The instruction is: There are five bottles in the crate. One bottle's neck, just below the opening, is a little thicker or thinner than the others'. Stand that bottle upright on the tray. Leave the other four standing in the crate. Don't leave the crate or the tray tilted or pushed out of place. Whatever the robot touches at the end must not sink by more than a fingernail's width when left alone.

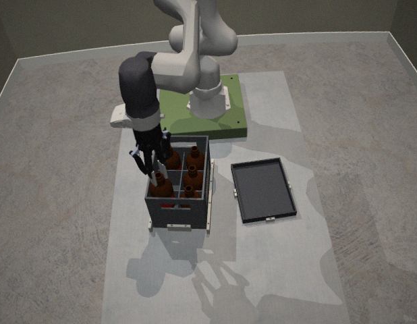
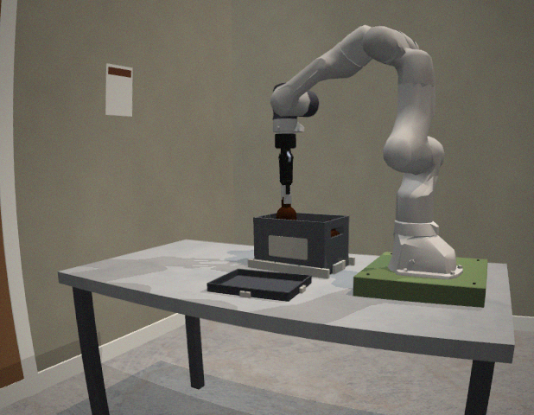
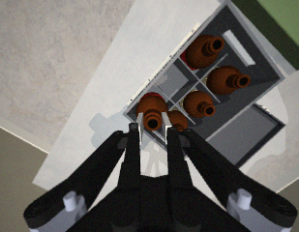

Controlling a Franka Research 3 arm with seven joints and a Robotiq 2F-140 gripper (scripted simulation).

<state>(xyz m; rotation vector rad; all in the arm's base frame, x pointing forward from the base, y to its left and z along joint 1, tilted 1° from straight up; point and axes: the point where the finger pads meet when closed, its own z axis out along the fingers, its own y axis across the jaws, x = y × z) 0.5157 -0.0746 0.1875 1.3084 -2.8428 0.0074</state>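
My gripper is now 90 mm above the glass bottle. Also, from my hand: black tray: 320 mm to the left, 230 mm below, 140 mm behind; dark grey crate: 160 mm below, 90 mm behind, 40 mm to the left; brown bottle: 180 mm behind, 160 mm below, 20 mm to the right.
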